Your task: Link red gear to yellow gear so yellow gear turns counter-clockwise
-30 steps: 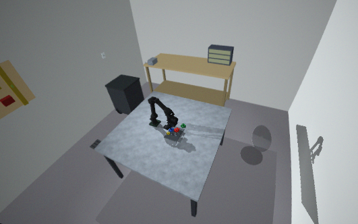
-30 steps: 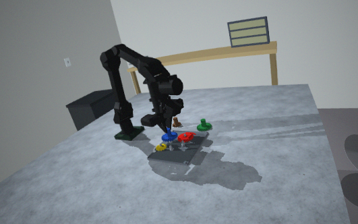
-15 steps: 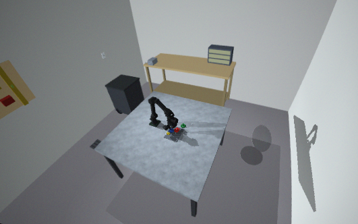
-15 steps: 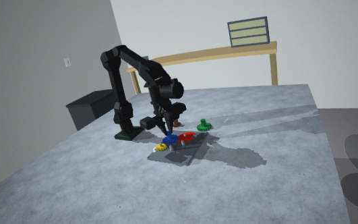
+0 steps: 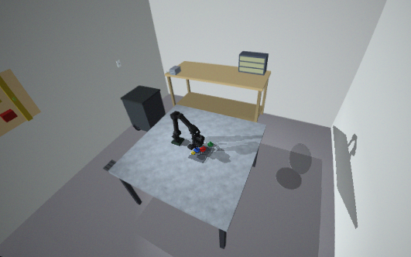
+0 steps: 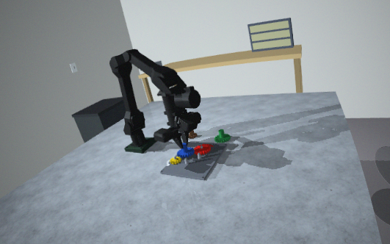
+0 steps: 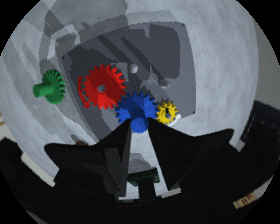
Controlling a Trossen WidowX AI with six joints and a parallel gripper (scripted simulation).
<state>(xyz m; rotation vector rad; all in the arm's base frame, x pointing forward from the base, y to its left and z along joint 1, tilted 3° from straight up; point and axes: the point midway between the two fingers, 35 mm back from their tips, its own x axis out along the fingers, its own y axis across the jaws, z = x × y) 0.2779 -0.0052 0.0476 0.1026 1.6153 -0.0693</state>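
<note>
Right now my gripper tip is 10 mm above the blue gear. Also, from my gripper tip: small yellow gear (50 mm to the right, 30 mm below, 10 mm behind); then grey board (40 mm below, 40 mm ahead); then red gear (40 mm to the left, 40 mm ahead, 30 mm below).
</note>
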